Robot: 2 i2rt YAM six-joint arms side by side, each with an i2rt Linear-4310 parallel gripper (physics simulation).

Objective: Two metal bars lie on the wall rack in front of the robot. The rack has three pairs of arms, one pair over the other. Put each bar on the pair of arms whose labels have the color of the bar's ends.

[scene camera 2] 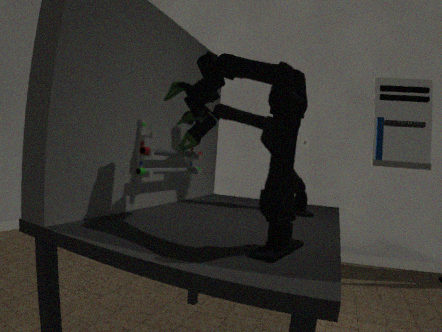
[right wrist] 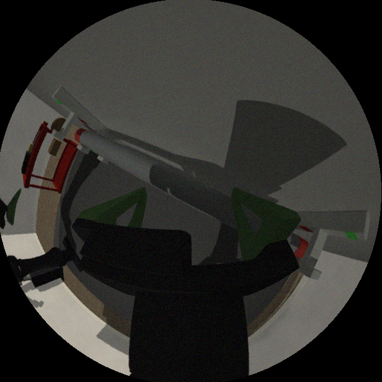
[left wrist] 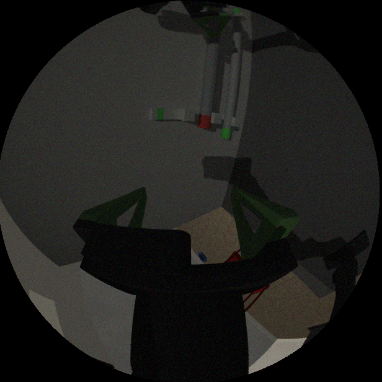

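Seen in the pictures: left gripper, fingertip midpoint: (scene camera 2: 171, 112); right gripper, fingertip midpoint: (scene camera 2: 180, 149); left arm's base, origin of the base link: (scene camera 2: 278, 250); right arm's base, origin of the base link: (scene camera 2: 299, 212).
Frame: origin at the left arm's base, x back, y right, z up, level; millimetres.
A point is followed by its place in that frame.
The red-ended bar (scene camera 2: 145, 150) {x -565, y 4, z 237 mm} (left wrist: 210, 80) (right wrist: 120, 154) lies on the middle, red-labelled pair of arms. The green-ended bar (scene camera 2: 170, 170) {x -606, y 177, z 160 mm} (left wrist: 233, 87) lies on the lowest pair, beside the blue labels; the red-ended bar mostly hides it in the right wrist view. The top pair, with green labels (scene camera 2: 144, 124) {x -607, y 22, z 338 mm} (left wrist: 160, 114) (right wrist: 351, 235), bears no bar. My left gripper (scene camera 2: 173, 111) {x -424, y -10, z 371 mm} (left wrist: 188, 191) is open and empty, out from the wall and above the bars' near ends. My right gripper (scene camera 2: 182, 145) {x -644, y 267, z 253 mm} (right wrist: 188, 192) is open and empty, close over the red-ended bar.
The rack (scene camera 2: 139, 131) {x -613, y 5, z 309 mm} is fixed to a grey wall panel (scene camera 2: 95, 100) {x -563, y -223, z 387 mm} that stands on the dark table (scene camera 2: 310, 245) {x 50, y 107, z 0 mm}. A finger of the left gripper shows at the left edge of the right wrist view. A red frame (right wrist: 64, 167) stands beyond the table. The scene is dim, with arm shadows on the panel.
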